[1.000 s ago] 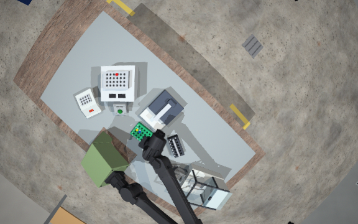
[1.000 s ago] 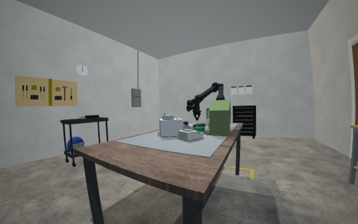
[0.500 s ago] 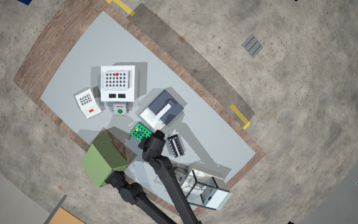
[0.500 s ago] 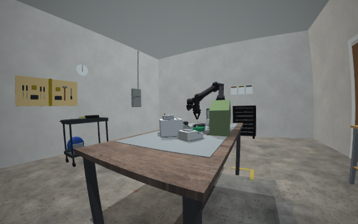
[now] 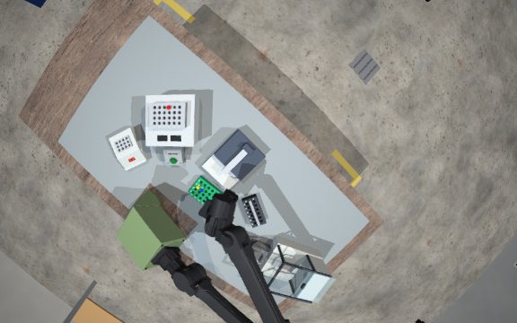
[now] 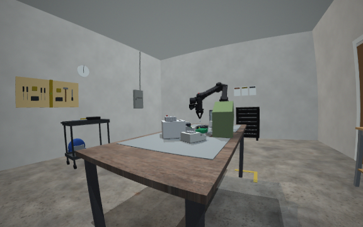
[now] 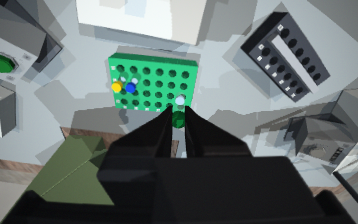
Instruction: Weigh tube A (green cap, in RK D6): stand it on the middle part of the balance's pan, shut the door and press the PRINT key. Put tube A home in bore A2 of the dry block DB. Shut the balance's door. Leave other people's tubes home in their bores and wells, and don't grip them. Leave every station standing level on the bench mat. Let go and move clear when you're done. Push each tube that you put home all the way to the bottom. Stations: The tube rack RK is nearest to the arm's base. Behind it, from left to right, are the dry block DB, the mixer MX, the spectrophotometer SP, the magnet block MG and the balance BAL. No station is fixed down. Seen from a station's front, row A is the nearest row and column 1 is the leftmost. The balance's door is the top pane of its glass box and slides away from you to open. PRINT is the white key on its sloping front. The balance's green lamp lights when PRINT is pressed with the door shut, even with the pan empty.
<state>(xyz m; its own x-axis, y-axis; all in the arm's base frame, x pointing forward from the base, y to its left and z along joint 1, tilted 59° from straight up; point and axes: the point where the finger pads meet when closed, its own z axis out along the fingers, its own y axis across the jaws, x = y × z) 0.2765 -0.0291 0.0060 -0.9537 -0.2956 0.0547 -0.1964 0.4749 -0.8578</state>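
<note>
The sliding door lies 510 mm to the right of my hand and 70 mm above it. Also, from my hand: magnet block MG (50 mm ahead, 160 mm to the right, 120 mm below); then green-capped tube (20 mm below); then green tube rack RK (40 mm behind, 30 mm to the left, 120 mm below).
</note>
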